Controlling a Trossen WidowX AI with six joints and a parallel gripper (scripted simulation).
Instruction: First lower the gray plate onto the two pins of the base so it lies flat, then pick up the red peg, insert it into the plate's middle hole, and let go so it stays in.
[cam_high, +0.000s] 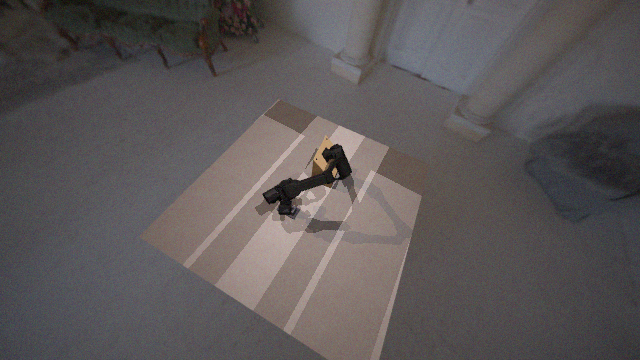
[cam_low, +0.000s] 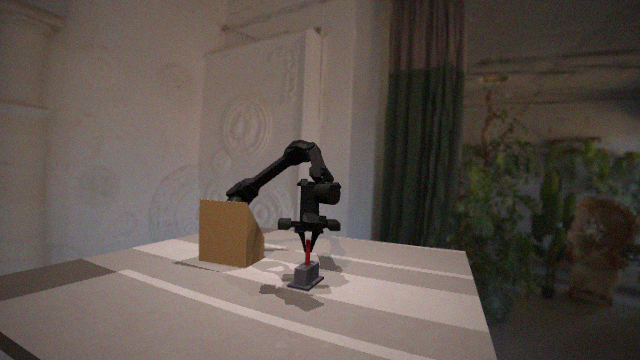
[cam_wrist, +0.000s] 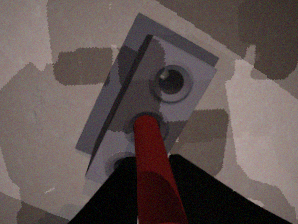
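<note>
Right now my gripper tip is right at the red peg. Also, from my gripper tip: gray plate (5 cm below); then base (9 cm below).
</note>
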